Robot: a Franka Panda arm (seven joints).
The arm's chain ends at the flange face. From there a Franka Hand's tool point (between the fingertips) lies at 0.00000 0.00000 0.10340 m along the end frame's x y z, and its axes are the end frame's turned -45 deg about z.
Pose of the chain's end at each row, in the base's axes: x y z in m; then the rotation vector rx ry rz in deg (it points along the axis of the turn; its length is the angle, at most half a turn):
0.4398 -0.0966 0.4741 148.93 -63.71 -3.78
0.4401 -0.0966 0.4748 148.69 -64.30 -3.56
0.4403 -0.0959 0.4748 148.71 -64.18 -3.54
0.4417 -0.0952 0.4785 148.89 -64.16 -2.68
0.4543 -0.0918 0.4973 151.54 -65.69 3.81
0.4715 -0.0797 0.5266 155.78 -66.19 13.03
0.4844 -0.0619 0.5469 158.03 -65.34 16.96
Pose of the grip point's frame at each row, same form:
0.4229 -0.1241 0.3759 163.87 -1.89 -13.45
0.4234 -0.1241 0.3765 163.82 -2.53 -13.24
0.4236 -0.1235 0.3766 163.79 -2.41 -13.23
0.4261 -0.1230 0.3801 163.76 -2.32 -12.35
0.4481 -0.1179 0.3974 165.24 -2.70 -4.69
0.4788 -0.1027 0.4261 167.05 -1.52 6.14
0.4975 -0.0831 0.4465 167.79 0.11 10.77

